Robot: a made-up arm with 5 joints.
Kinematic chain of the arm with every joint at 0, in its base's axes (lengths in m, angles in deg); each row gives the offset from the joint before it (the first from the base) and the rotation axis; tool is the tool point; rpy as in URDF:
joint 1: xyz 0.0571 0 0.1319 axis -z
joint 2: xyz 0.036 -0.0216 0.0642 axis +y
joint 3: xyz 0.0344 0 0.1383 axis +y
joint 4: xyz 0.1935 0 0.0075 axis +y
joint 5: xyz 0.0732 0.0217 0 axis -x
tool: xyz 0 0 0 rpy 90 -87.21 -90
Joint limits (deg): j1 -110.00..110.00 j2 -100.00..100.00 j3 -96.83..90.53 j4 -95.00..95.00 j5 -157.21..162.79
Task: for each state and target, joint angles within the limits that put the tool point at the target. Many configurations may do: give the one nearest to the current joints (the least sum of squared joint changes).
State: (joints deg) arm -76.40 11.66 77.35 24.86 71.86
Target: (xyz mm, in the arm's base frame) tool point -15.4 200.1 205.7
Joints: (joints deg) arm -109.89 -34.49 56.61 30.24 71.86
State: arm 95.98 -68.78 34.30 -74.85 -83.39
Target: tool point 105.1 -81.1 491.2
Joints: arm 59.44 -52.77 19.79 -65.42 -83.39
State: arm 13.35 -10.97 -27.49 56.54 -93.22
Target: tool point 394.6 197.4 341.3
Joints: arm -30.31 30.31 -46.06 28.84 -93.22
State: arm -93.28 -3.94 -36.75 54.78 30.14
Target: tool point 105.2 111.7 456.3
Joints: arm -66.66 -43.35 -16.36 88.12 30.14
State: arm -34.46 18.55 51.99 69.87 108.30
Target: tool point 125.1 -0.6 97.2
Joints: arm 0.59 21.13 65.28 75.40 108.30
